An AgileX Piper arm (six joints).
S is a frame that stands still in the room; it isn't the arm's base.
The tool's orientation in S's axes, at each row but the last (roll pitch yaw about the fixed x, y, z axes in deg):
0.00, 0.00, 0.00
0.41, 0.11, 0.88
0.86, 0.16, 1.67
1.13, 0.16, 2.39
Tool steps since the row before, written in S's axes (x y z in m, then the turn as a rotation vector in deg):
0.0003, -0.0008, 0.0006, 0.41, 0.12, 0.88
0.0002, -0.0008, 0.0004, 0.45, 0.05, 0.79
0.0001, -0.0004, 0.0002, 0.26, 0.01, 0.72
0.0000, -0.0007, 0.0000, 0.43, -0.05, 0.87
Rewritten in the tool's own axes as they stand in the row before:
0.0003, -0.0008, 0.0006, 0.41, 0.12, 0.88
0.0002, -0.0008, 0.0004, 0.45, 0.05, 0.79
0.0001, -0.0004, 0.0002, 0.26, 0.01, 0.72
0.0000, -0.0007, 0.0000, 0.43, -0.05, 0.87

